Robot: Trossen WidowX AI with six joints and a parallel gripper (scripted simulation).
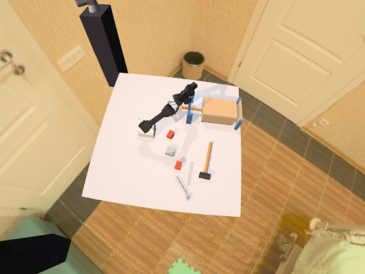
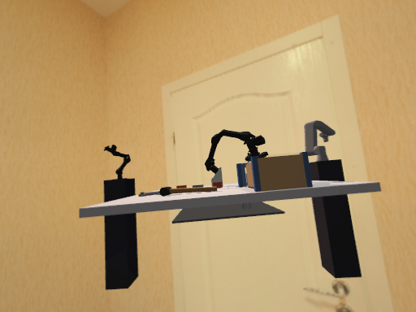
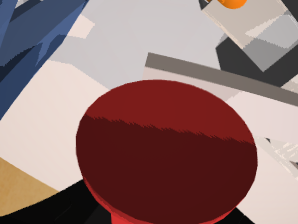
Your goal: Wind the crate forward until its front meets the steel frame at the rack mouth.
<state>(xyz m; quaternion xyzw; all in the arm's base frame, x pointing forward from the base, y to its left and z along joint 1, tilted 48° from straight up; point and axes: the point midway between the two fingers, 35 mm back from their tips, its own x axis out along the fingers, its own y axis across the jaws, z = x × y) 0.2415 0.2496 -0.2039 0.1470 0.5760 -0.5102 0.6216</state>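
The winch handle lies 20 mm behind my gripper tip, 30 mm to the right of it and 30 mm below it. From my gripper tip the other things lie so: red knob 10 mm ahead, 10 mm to the right; then blue frame 80 mm ahead, 60 mm to the right, 30 mm below; then white winch 90 mm behind, 80 mm to the right, 100 mm below.
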